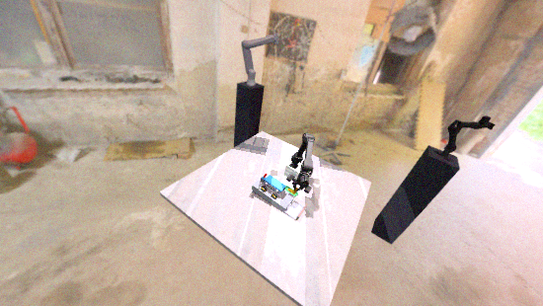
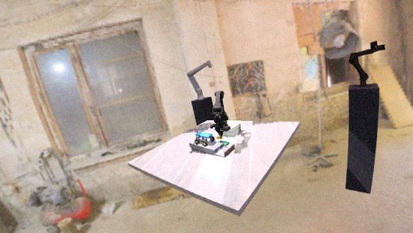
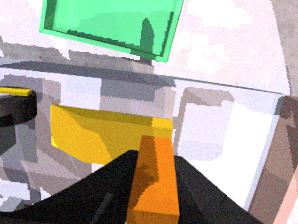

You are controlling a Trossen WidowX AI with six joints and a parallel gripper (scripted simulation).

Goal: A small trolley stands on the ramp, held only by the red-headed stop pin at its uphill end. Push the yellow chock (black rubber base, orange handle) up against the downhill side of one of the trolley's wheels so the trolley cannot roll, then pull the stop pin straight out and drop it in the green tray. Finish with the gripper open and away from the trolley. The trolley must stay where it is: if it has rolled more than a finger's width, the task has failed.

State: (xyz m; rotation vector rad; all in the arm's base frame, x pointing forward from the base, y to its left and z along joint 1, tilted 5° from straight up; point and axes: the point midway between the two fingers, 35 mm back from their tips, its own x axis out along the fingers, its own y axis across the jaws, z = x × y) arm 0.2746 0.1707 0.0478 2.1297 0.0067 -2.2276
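My gripper tip is 50 mm short of the stop pin and 260 mm to the left of it. From my gripper tip the other things lie so: trolley: 60 mm ahead, 150 mm to the right, 20 mm below; yellow chock: 20 mm to the right, 10 mm below; green tray: 70 mm behind, 70 mm to the right, 130 mm below.
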